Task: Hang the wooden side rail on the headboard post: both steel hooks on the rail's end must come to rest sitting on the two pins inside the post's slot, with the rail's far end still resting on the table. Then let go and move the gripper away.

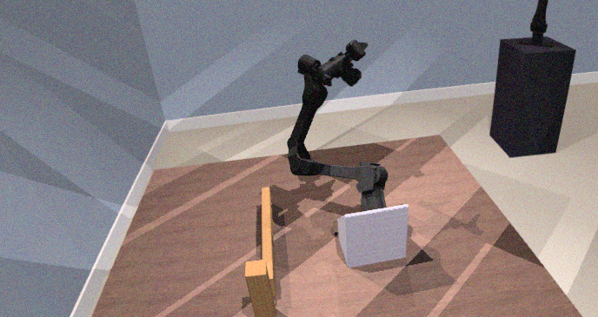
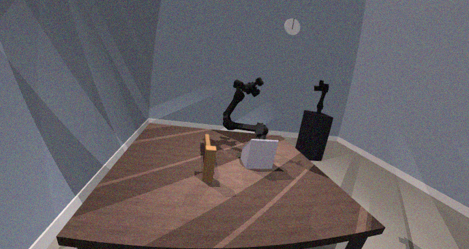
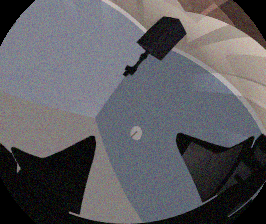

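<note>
My gripper tip is 69 cm to the right of the wooden headboard post, 40 cm above it and 37 cm short of it.
</note>
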